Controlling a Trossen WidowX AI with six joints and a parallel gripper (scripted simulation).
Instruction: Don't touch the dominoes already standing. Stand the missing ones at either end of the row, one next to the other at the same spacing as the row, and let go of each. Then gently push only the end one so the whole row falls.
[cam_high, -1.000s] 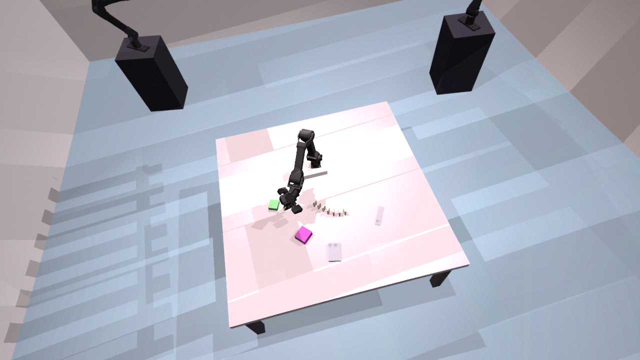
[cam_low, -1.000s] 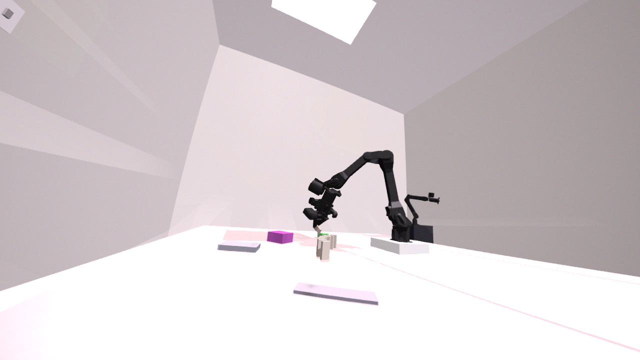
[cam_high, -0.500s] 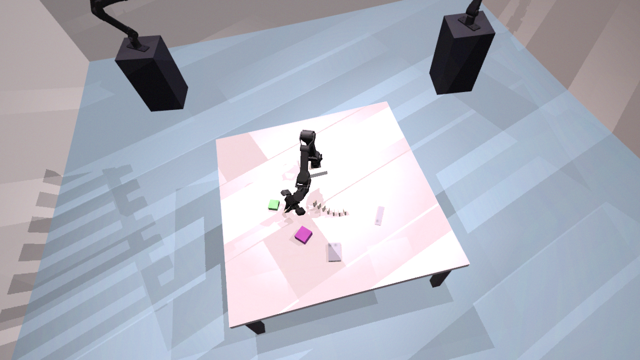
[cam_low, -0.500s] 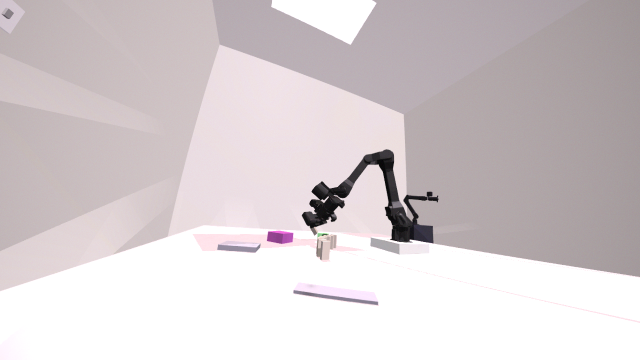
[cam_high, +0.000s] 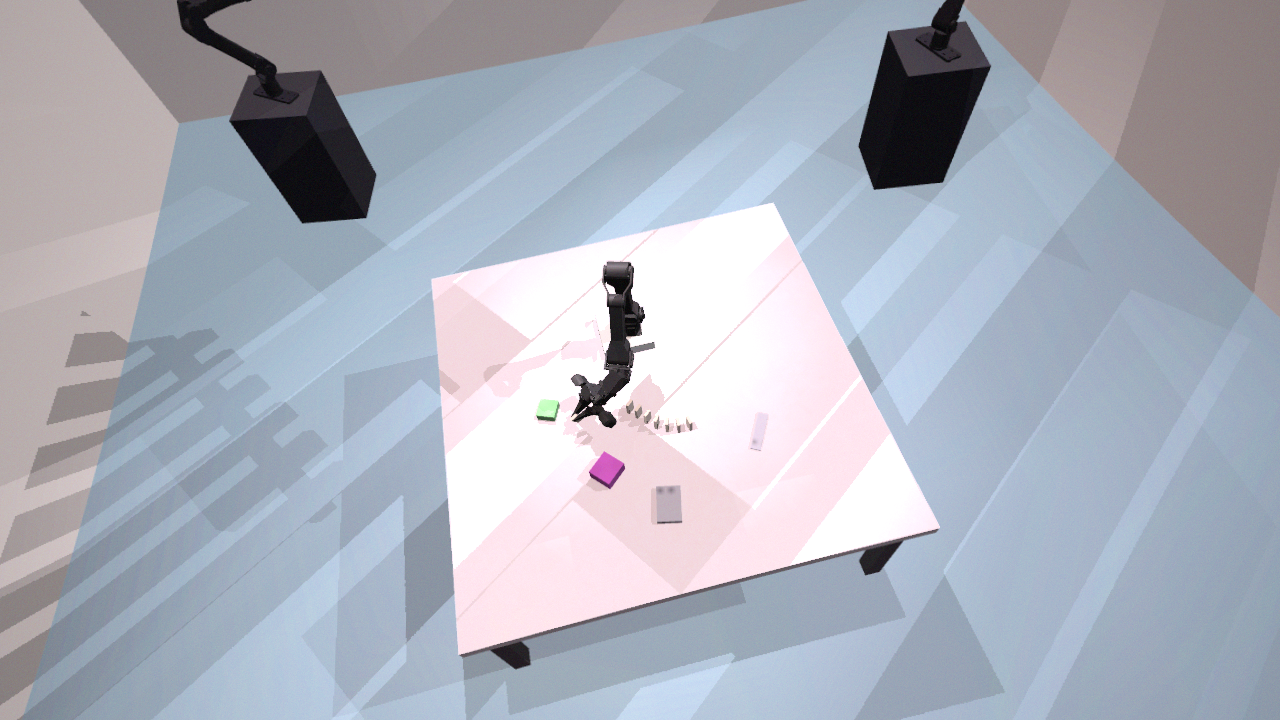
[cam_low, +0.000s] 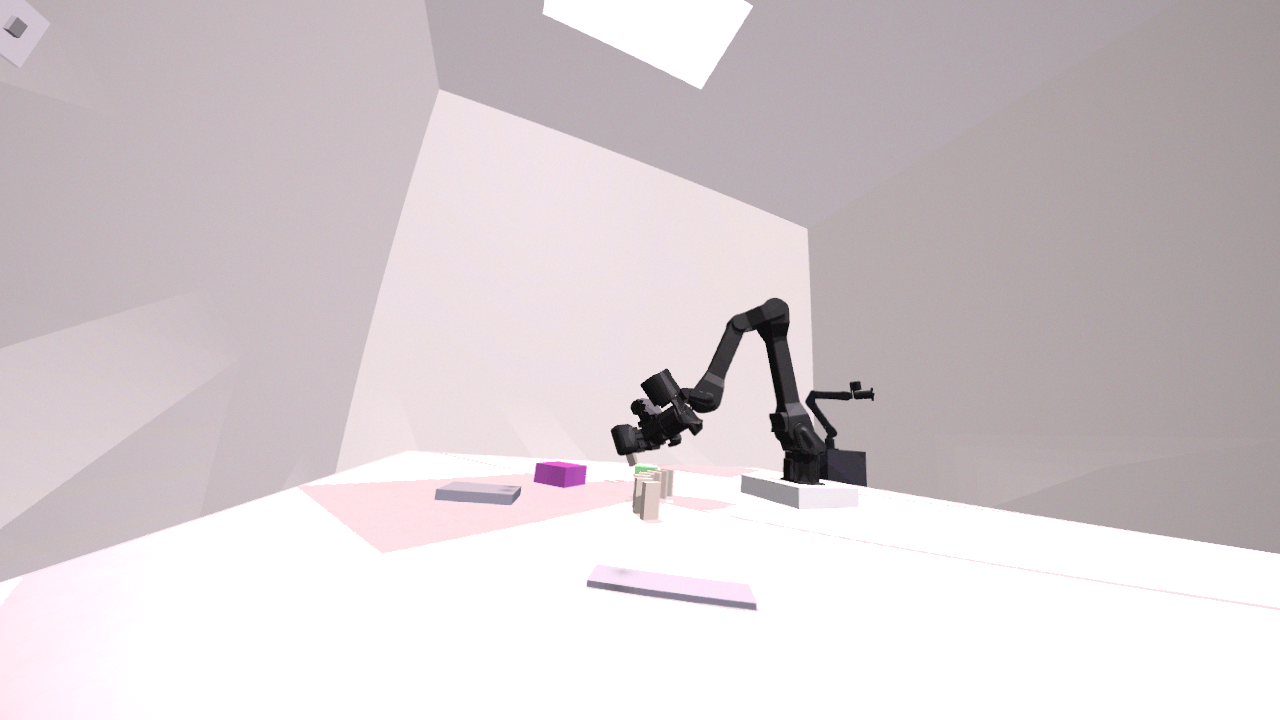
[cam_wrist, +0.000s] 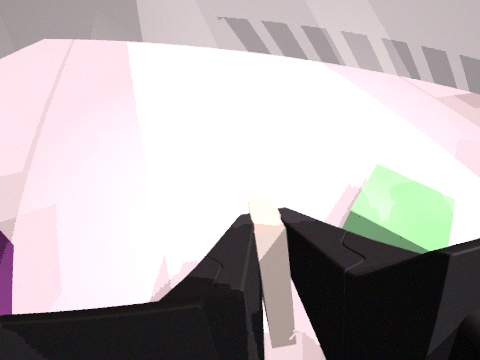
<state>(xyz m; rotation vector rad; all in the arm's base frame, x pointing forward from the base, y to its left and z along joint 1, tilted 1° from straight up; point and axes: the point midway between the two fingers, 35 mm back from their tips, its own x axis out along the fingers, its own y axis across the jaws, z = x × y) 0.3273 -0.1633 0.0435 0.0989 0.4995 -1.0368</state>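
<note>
Right now the green block is 90 mm to the right of my gripper tip, 70 mm behind it and 60 mm below it. Round my gripper tip: flat plate: 260 mm to the left, 260 mm ahead, 70 mm below; flat strip: 550 mm to the left, 70 mm below, 60 mm ahead; magenta block: 150 mm ahead, 90 mm to the left, 50 mm below.
</note>
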